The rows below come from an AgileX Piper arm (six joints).
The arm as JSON. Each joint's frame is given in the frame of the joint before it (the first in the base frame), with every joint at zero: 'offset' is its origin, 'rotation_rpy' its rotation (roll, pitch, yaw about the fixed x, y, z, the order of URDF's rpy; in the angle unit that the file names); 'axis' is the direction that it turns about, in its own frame. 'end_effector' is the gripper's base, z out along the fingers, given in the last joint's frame.
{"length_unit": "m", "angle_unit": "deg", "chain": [
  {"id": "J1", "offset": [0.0, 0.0, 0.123], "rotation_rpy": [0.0, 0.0, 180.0], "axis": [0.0, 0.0, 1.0]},
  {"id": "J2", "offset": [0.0, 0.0, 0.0], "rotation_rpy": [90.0, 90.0, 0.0], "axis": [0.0, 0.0, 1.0]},
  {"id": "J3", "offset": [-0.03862, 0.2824, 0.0], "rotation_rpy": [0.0, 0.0, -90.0], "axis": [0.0, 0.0, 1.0]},
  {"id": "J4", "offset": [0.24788, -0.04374, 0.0], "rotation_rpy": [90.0, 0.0, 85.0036], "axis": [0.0, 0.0, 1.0]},
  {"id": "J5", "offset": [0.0, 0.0, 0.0], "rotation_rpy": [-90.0, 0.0, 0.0], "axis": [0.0, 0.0, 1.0]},
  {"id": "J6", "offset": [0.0, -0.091, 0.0], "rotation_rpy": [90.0, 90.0, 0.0], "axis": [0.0, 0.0, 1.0]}
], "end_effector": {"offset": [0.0, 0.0, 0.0], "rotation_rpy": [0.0, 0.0, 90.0]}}
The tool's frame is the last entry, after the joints.
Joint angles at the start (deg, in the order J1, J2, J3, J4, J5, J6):
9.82 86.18 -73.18 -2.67 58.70 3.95
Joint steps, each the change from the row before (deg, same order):
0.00 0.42 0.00 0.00 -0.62 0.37
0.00 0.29 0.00 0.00 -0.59 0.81
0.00 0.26 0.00 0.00 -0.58 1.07
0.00 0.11 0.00 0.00 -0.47 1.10
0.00 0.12 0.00 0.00 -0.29 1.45
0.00 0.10 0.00 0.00 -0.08 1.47
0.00 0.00 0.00 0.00 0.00 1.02
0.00 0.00 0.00 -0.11 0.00 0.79
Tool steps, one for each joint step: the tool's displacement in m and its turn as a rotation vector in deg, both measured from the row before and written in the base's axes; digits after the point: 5 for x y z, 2 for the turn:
0.00224 0.00041 -0.00187 0.19 -0.19 -0.31
0.00177 0.00033 -0.00120 0.38 -0.27 -0.71
0.00165 0.00031 -0.00104 0.49 -0.28 -0.95
0.00101 0.00019 -0.00029 0.52 -0.32 -0.98
0.00079 0.00015 -0.00047 0.63 -0.12 -1.30
0.00043 0.00008 -0.00050 0.61 0.07 -1.33
0.00000 0.00000 0.00000 0.43 0.03 -0.93
0.00003 -0.00014 0.00001 0.22 0.01 -0.70

